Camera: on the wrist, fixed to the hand. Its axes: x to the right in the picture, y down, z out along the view.
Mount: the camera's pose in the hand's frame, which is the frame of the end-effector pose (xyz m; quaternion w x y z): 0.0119 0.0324 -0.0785 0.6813 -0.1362 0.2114 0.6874
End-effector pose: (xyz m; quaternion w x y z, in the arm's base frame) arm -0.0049 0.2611 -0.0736 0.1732 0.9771 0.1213 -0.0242
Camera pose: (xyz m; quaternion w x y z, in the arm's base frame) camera 0.0150 0.2613 0.0098 0.2421 0.7306 -0.5491 0.3257
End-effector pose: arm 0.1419 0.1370 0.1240 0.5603 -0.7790 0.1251 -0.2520
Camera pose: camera 0.1129 0.0567 0.1159 0.4224 -0.4678 0.7735 0.0658
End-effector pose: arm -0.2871 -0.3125 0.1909 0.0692 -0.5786 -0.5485 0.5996
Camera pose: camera -0.2126 -0.2712 0.1809 0.3279 0.9075 0.0430 -0.2591
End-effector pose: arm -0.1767 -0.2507 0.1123 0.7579 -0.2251 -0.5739 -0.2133
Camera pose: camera -0.0941 -0.2713 0.1018 0.7537 -0.6060 -0.0470 0.2499
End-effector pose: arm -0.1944 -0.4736 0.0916 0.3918 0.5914 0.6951 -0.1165
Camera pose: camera -0.1967 -0.4070 0.1455 0.2806 0.8520 0.1657 0.4097
